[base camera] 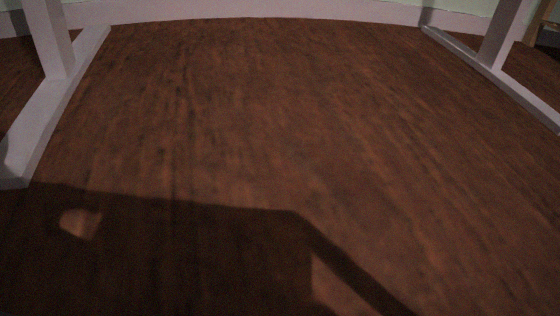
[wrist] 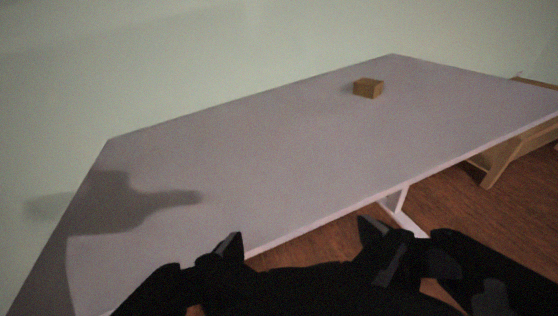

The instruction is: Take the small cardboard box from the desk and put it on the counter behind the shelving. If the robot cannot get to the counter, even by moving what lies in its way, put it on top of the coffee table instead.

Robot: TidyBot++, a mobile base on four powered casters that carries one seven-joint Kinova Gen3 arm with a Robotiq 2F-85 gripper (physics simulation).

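Places are measured from the arm's base along level axes (x ahead, y left, z up), in metres.
Pixels of known places: gripper, fingertip midpoint: (wrist: pixel 300 236).
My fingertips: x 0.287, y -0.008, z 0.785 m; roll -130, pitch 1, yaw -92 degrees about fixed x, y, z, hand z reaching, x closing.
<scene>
Ahead of a thing's pixels: the offset from my fingertips to its top centre. "spot": to the spot under its first point. Level surfaces: height alone.
The small cardboard box {0.370 m right, 0.677 m ahead, 0.182 m down} (wrist: pixel 368 88) sits upright on the desk {0.231 m down} (wrist: pixel 260 155), toward the far right end of its top, in the wrist view. My gripper (wrist: pixel 300 236) is open and empty. Its two fingertips show wide apart at the bottom of the wrist view, near the desk's front edge and well short of the box. The coffee table (wrist: pixel 500 155) shows in part beyond the desk's right end. The counter and the shelving do not show in either view.
In the base camera view, the desk's left leg {spot: 0.495 m left, 0.362 m ahead, 1.079 m down} (base camera: pixel 52 47) and right leg {spot: 0.664 m right, 0.694 m ahead, 1.041 m down} (base camera: pixel 502 35) stand on long white feet on either side of the wooden floor {1.182 m down} (base camera: pixel 280 125). A wall with a pale skirting board (base camera: pixel 250 9) runs behind. Shadows fall on the floor and desk top.
</scene>
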